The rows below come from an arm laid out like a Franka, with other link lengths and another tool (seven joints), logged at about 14 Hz.
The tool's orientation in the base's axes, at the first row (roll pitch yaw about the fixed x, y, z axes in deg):
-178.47 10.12 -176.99
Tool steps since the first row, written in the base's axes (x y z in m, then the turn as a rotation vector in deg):
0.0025 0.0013 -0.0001 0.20 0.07 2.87
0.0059 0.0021 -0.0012 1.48 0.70 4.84
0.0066 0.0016 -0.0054 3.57 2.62 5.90
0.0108 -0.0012 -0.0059 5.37 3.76 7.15
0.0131 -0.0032 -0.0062 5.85 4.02 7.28
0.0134 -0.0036 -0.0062 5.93 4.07 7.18
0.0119 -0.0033 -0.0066 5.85 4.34 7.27
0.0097 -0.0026 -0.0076 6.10 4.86 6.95
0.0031 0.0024 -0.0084 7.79 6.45 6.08
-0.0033 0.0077 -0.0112 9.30 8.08 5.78
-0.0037 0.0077 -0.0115 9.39 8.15 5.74
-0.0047 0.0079 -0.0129 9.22 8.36 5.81
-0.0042 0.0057 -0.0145 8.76 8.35 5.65
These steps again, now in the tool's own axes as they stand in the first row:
-0.0025 0.0012 0.0005 -0.70 -0.02 -2.79
-0.0057 0.0018 0.0022 -2.34 0.50 -4.51
-0.0056 0.0014 0.0065 -4.68 2.29 -5.22
-0.0095 -0.0016 0.0077 -6.73 3.31 -6.15
-0.0116 -0.0037 0.0085 -7.24 3.54 -6.20
-0.0119 -0.0041 0.0085 -7.30 3.59 -6.09
-0.0104 -0.0037 0.0087 -7.25 3.86 -6.20
-0.0081 -0.0029 0.0092 -7.47 4.38 -5.85
-0.0017 0.0025 0.0088 -9.06 5.91 -4.72
0.0048 0.0081 0.0103 -10.58 7.47 -4.18
0.0053 0.0082 0.0105 -10.66 7.54 -4.13
0.0065 0.0085 0.0117 -10.52 7.75 -4.23
0.0064 0.0063 0.0134 -10.04 7.77 -4.16

